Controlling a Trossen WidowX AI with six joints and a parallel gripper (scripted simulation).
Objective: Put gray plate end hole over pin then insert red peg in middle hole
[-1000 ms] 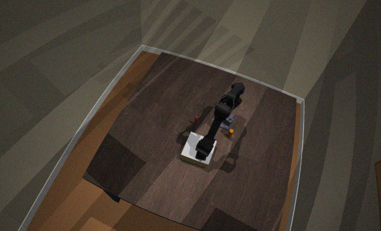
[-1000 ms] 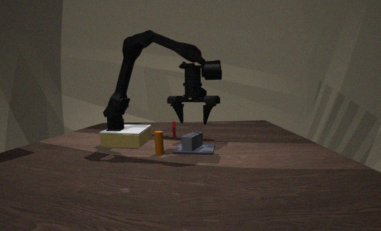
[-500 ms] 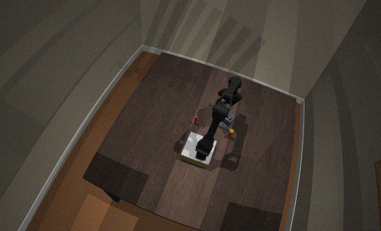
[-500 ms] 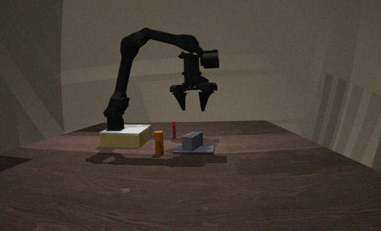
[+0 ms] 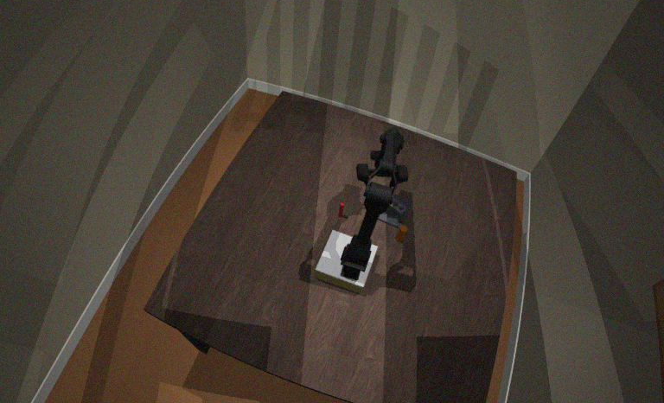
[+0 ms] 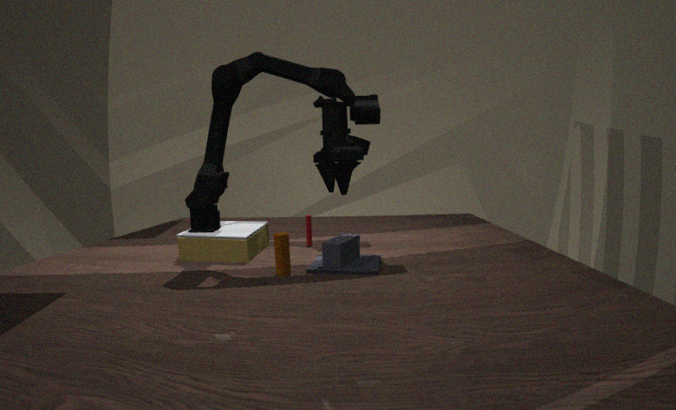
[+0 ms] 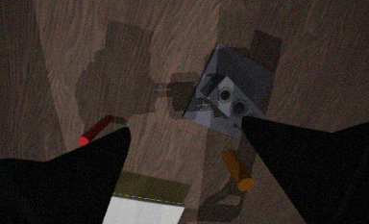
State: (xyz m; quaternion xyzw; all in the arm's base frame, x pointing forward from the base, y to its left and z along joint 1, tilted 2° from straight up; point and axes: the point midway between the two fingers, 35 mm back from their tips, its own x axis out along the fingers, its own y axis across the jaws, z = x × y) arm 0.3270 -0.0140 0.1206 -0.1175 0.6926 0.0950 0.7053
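My gripper tip is now 11 cm to the right of the red peg, 10 cm above it and 8 cm past it. From my gripper tip the other things lie so: gray plate 10 cm below, 9 cm to the right, 1 cm ahead; then orange cylinder 14 cm to the right, 11 cm behind, 10 cm below; then dark base 14 cm below, 7 cm to the right, 2 cm ahead.
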